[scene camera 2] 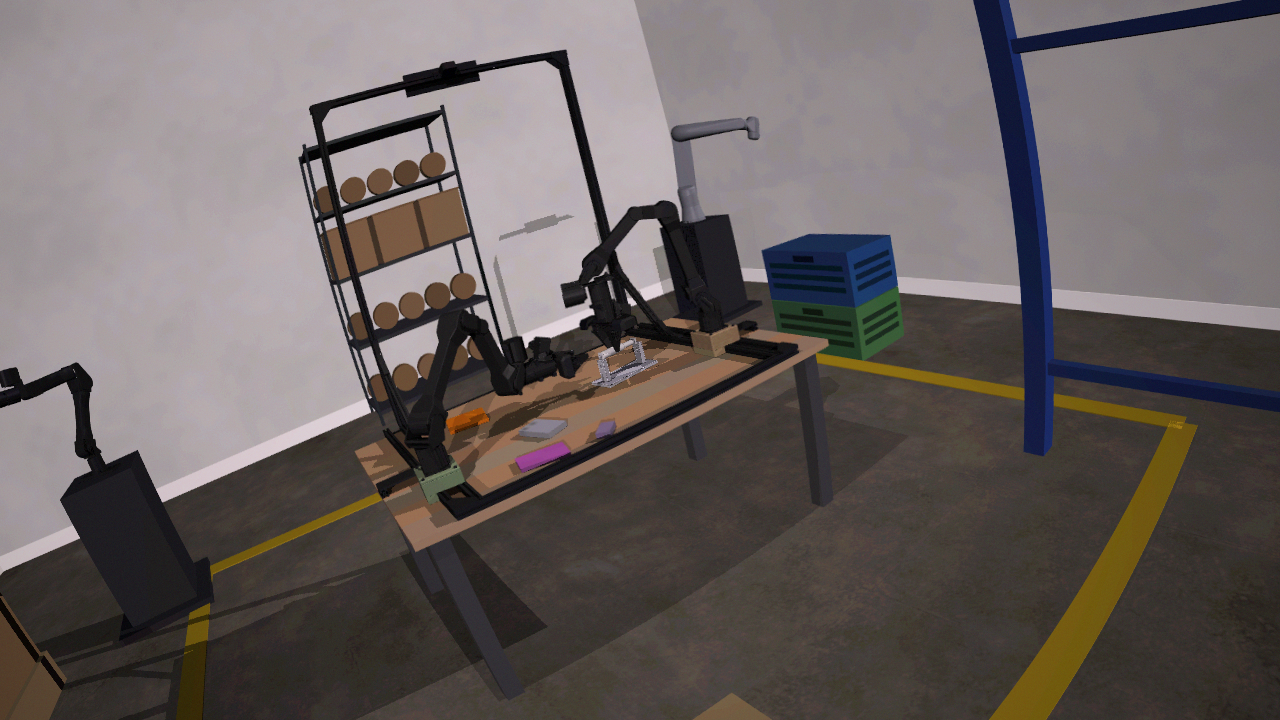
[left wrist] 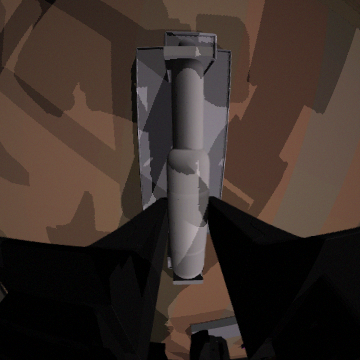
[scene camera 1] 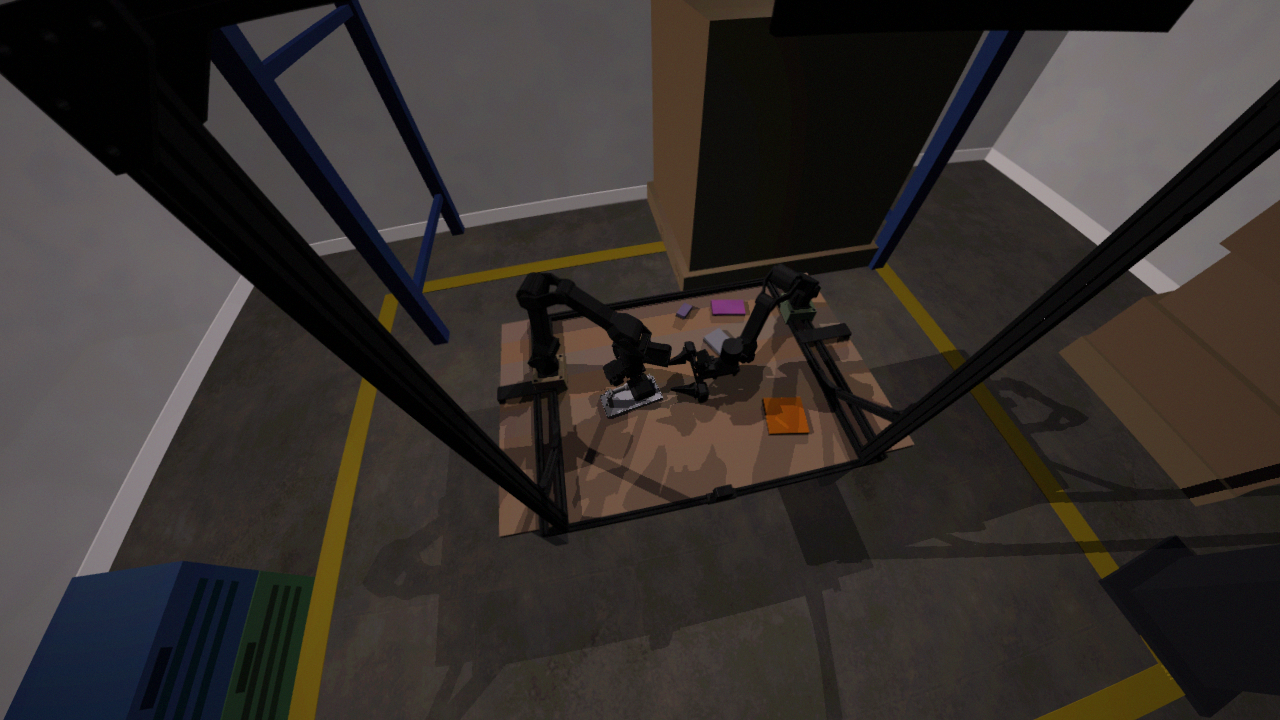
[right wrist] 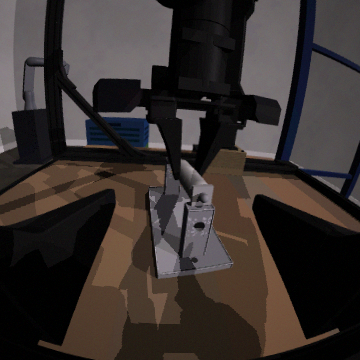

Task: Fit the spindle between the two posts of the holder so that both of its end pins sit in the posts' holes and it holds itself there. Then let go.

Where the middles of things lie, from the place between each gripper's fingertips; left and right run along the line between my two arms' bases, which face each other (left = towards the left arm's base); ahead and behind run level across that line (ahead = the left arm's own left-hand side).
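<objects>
With the holder plate (scene camera 1: 623,401), my left gripper is 7 cm above it and 2 cm to the right of it. The spindle (left wrist: 187,163) is 1 cm to the left of my left hand, and going by its middle, the spindle is nearer to my left gripper than to my right gripper.
My right gripper, which I can see, is 2 cm above the spindle, 11 cm to the right of it and 2 cm short of it. The holder plate is 10 cm below my right hand, 11 cm to the left of it and 2 cm ahead of it.
</objects>
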